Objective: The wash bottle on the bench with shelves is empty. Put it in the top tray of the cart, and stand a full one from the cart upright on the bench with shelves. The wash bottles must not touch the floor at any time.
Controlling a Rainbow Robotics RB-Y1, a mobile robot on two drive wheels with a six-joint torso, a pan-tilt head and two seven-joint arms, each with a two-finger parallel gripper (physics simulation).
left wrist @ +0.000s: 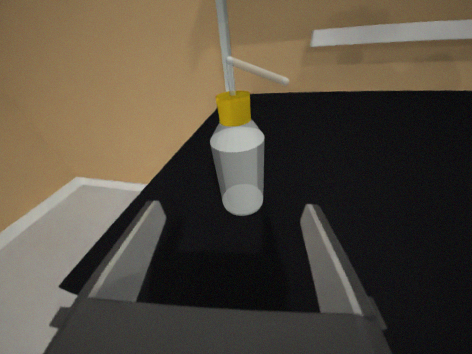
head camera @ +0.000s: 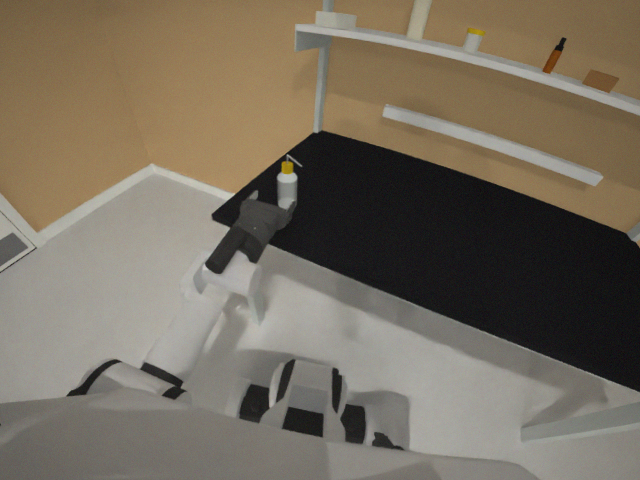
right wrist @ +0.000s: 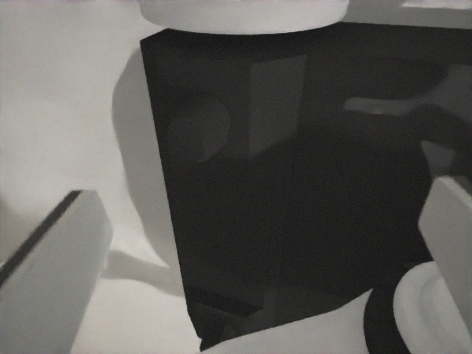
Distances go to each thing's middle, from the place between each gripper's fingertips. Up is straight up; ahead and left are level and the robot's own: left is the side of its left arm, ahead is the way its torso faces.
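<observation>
The clear wash bottle with yellow cap (head camera: 287, 180) is 57 cm ahead of my right hand, and I find it 40 cm to the left of that hand and 48 cm above it.
From my left hand, the clear wash bottle with yellow cap is 9 cm ahead and 2 cm to the right.
</observation>
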